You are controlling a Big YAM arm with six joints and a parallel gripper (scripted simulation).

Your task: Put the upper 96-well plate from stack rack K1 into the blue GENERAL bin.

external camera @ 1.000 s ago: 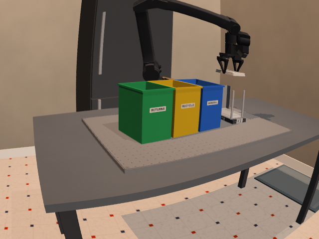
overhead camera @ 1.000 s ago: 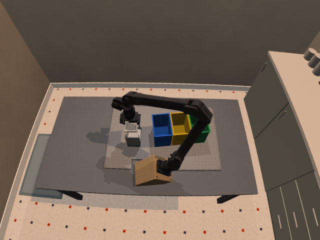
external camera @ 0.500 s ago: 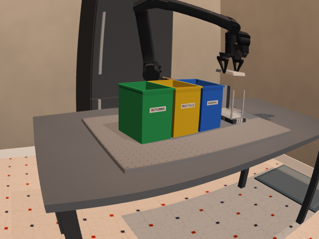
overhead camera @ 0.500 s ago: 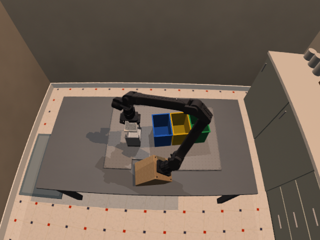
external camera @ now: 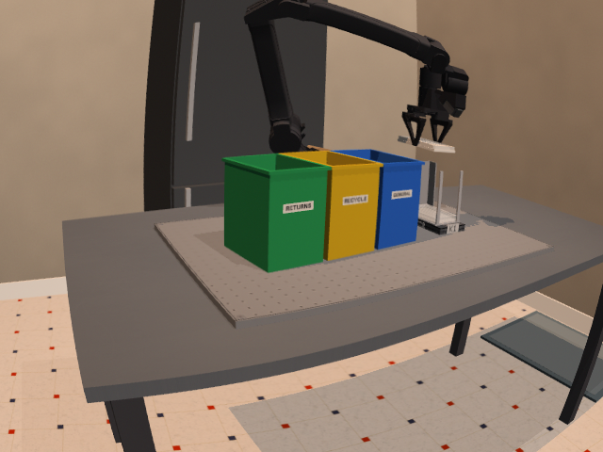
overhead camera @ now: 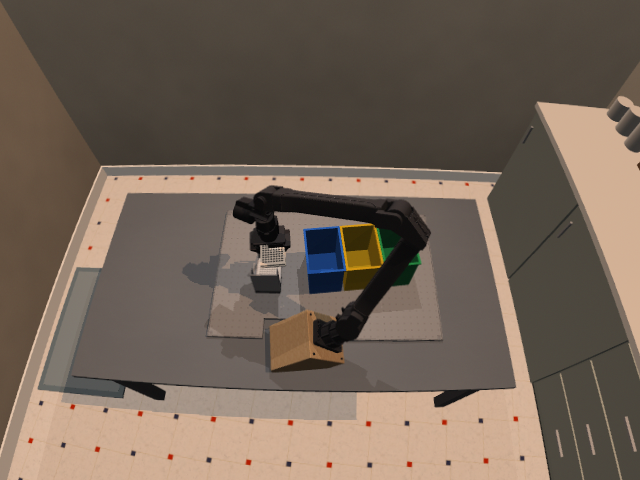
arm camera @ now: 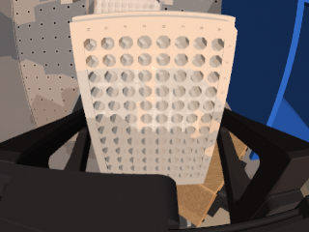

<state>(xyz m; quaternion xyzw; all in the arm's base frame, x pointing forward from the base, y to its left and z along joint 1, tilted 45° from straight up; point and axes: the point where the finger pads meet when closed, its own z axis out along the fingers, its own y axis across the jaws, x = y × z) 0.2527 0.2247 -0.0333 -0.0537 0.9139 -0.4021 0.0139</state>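
Right now the blue bin labelled general is 20 mm ahead of my hand, 170 mm to the right of it and 120 mm below it. From my hand the other things lie so: white 96-well plate (right at my hand); green returns bin (50 mm ahead, 430 mm to the right, 120 mm below); yellow recycle bin (40 mm ahead, 300 mm to the right, 120 mm below).
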